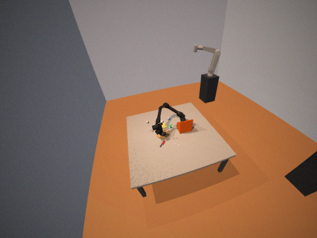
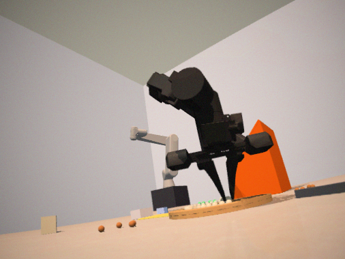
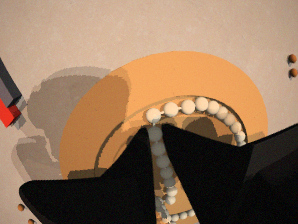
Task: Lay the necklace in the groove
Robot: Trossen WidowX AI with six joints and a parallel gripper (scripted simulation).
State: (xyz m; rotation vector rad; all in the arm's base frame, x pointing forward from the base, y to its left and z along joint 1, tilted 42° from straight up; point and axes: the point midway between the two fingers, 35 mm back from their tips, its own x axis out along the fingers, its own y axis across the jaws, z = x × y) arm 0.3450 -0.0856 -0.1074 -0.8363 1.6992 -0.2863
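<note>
My gripper tip is 40 mm past the round wooden bead board, 40 mm to the left of it and 10 mm above it. Also, from my gripper tip: tan cube: 130 mm ahead, 360 mm to the right; then yellow flat piece: 100 mm behind, 200 mm to the right, 10 mm below; then red-handled tool: 20 mm ahead, 140 mm to the left, 10 mm below.
</note>
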